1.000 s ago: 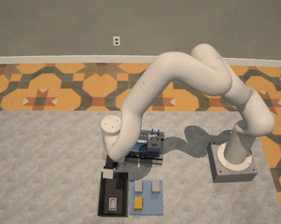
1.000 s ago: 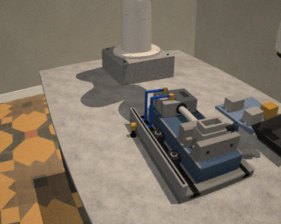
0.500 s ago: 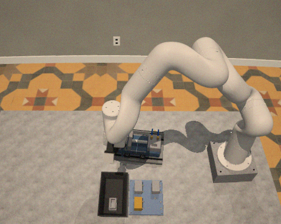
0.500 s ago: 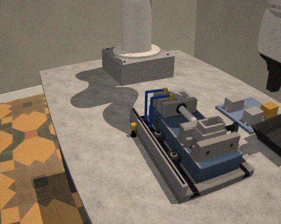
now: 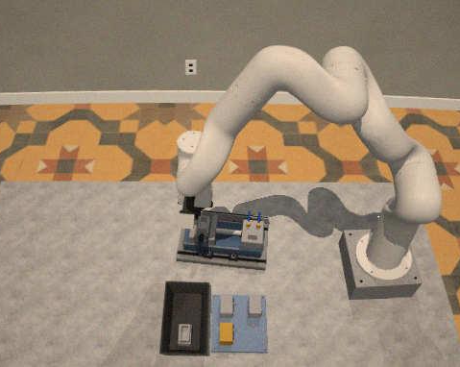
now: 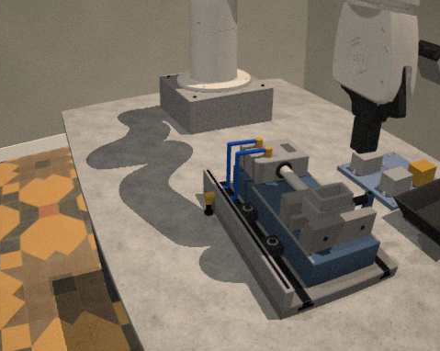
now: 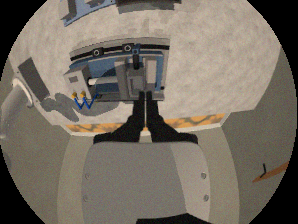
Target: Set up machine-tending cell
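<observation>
My gripper is now 1 cm short of the fixed jaw, 2 cm to the left of it and 12 cm above it. The rest, counted from my hand: vise: 9 cm behind, 16 cm below; then grey rail: 11 cm behind, 10 cm to the right, 16 cm below; then work stop: 1 cm behind, 3 cm to the left, 11 cm below.
</observation>
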